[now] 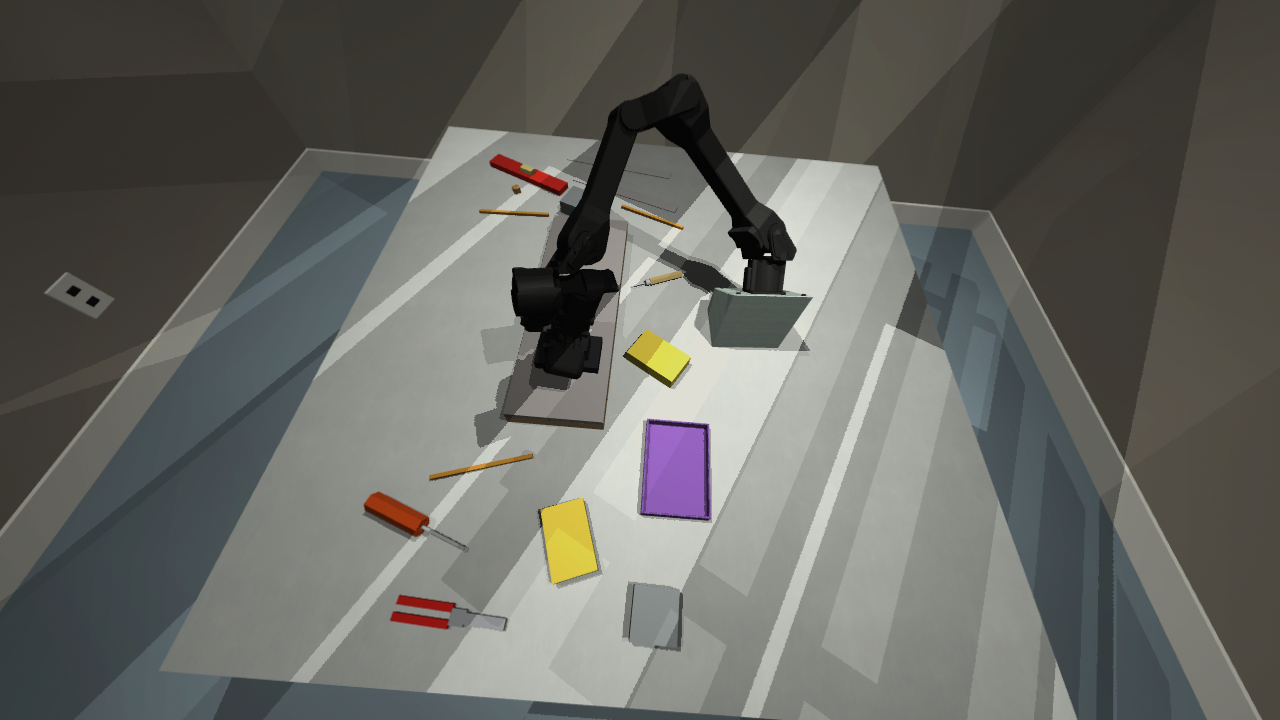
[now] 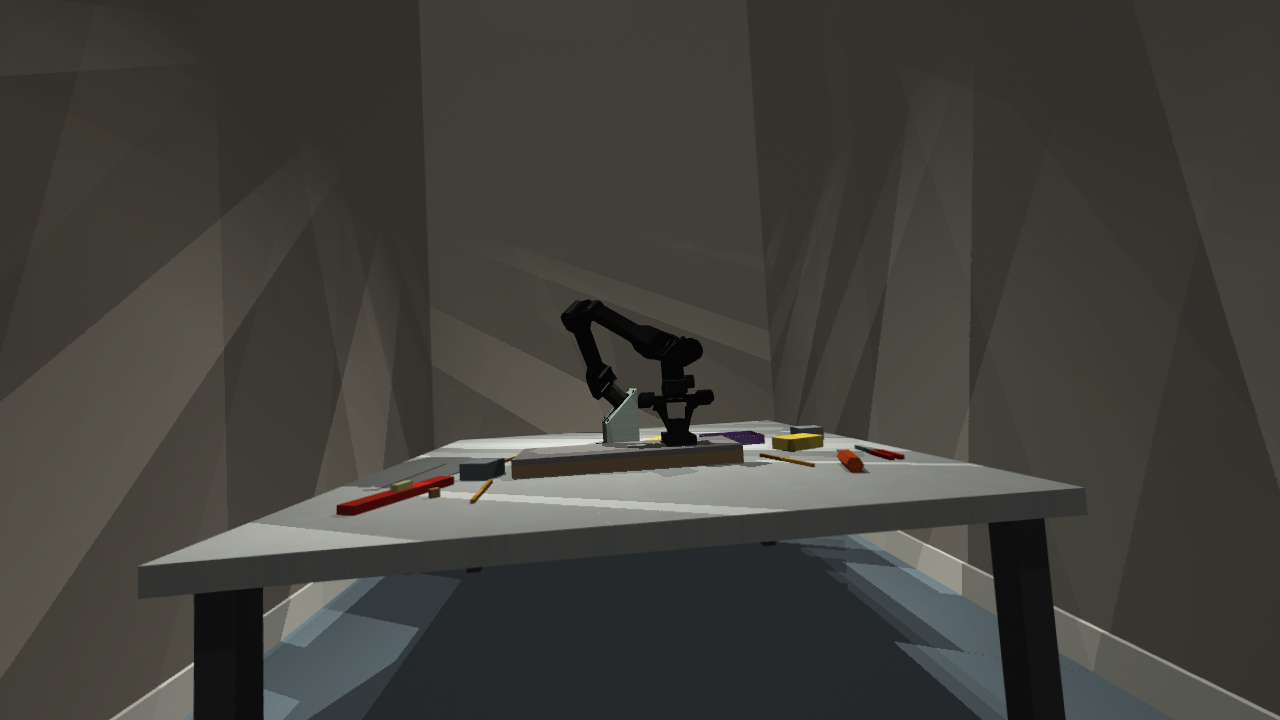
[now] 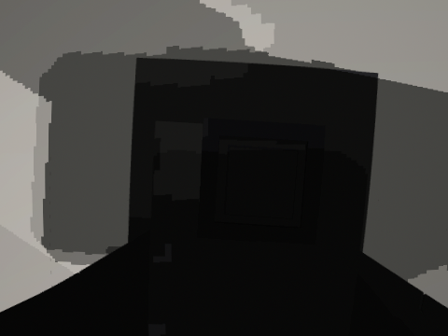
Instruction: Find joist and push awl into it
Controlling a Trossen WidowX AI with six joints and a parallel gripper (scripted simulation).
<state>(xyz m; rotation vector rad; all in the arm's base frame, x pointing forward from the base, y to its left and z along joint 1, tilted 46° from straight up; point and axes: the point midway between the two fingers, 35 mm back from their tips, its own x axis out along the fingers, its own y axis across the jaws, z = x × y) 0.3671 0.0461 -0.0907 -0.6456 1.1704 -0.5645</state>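
Now: the purple tray 210 mm to the left of my gripper tip, 210 mm behind it and 50 mm below it. From my gripper tip the other things lie so: awl (220 mm to the right, 170 mm behind, 60 mm below); stud finder (20 mm above, 10 mm ahead); red level (580 mm to the right, 160 mm ahead, 50 mm below).
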